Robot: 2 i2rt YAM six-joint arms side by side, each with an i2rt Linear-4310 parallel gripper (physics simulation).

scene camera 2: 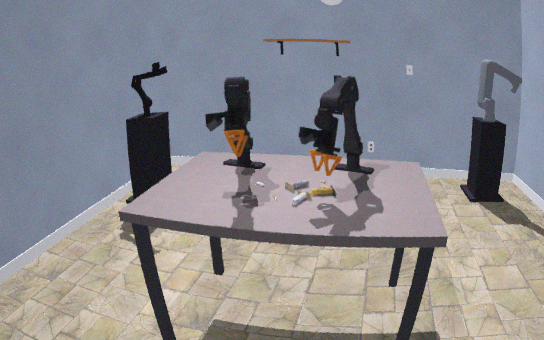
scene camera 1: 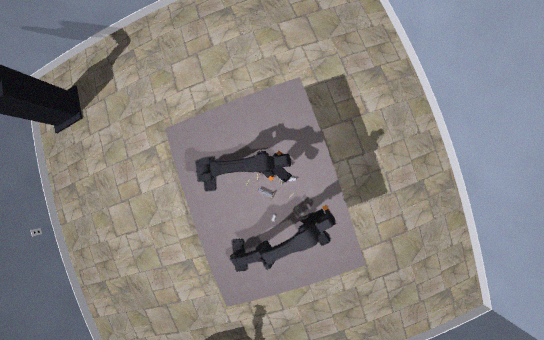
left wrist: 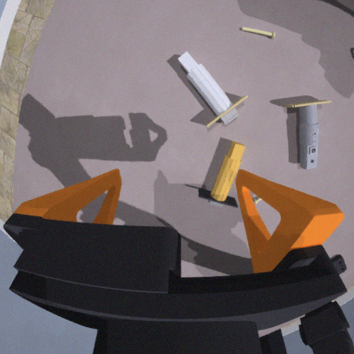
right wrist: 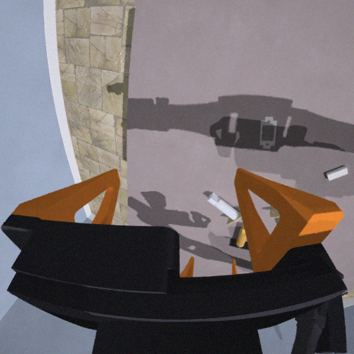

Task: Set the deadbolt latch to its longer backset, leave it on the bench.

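Three latches lie on the bench. A white latch (scene camera 2: 300, 199) (left wrist: 207, 87) (right wrist: 223, 205) has a brass faceplate. A grey latch (scene camera 1: 266, 191) (scene camera 2: 300, 185) (left wrist: 309, 135) with small markings also has a brass faceplate. A yellow latch (scene camera 2: 322, 191) (left wrist: 230, 172) (right wrist: 242, 238) has a black faceplate. I cannot tell their backset settings. My left gripper (scene camera 2: 322, 172) (left wrist: 178, 175) is open and empty above the bench; its right-hand finger in its wrist view appears beside the yellow latch. My right gripper (scene camera 2: 239, 154) (right wrist: 176, 174) is open and empty, high above the bench.
A brass screw (left wrist: 257, 32) lies beyond the latches, and another screw (left wrist: 258, 201) shows partly behind a left finger. A small white piece (scene camera 1: 273, 218) (scene camera 2: 260, 184) (right wrist: 336, 173) lies apart on the bench (scene camera 2: 165, 200). Arm shadows cross the bench top.
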